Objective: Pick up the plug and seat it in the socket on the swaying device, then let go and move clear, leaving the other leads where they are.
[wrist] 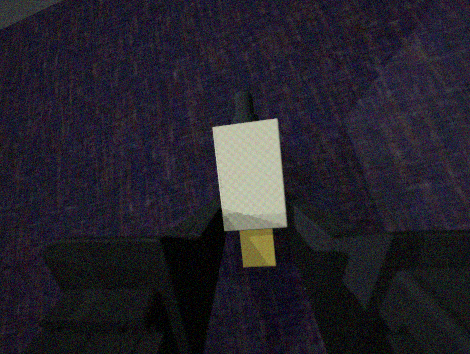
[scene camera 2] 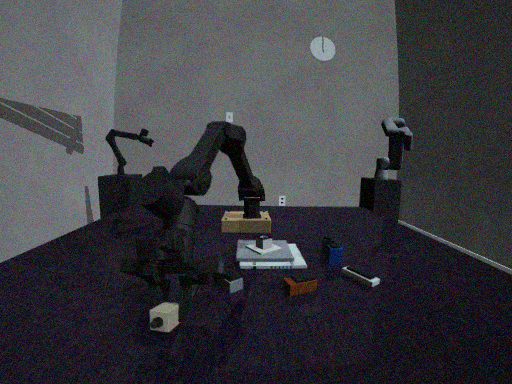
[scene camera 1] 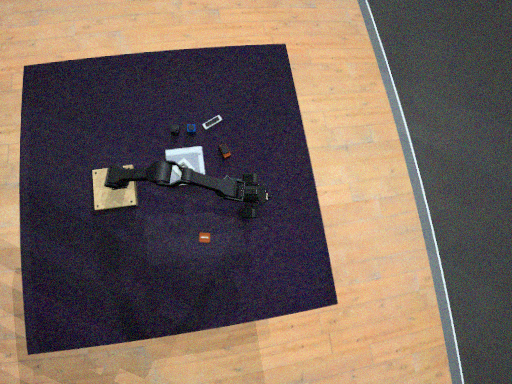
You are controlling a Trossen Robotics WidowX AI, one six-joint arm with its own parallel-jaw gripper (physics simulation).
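The plug, a cream block with a yellow tip and a dark cable stub [scene camera 2: 164, 317] [wrist: 251, 175], is held between the fingers. My gripper [scene camera 1: 257, 196] [scene camera 2: 172, 296] [wrist: 253, 198] is shut on it, with the yellow tip pointing back toward the palm side in the wrist view. In scene camera 1 the gripper is to the right of the device, and its body hides most of the plug. The device [scene camera 1: 196, 154] [scene camera 2: 250, 253] is a stack of pale and grey slabs. A small light block with a dark top, the socket [scene camera 2: 264, 243], stands on a white plate there. The arm partly covers the device in scene camera 1.
An orange block [scene camera 1: 224, 151] [scene camera 2: 301, 286], a blue block [scene camera 1: 191, 128] [scene camera 2: 335, 255], a white bar-shaped piece [scene camera 1: 218, 118] [scene camera 2: 372, 282] and a dark block [scene camera 1: 175, 130] lie around the device. A grey block [scene camera 2: 234, 285] is near the gripper. Another orange piece [scene camera 1: 204, 237] lies apart.
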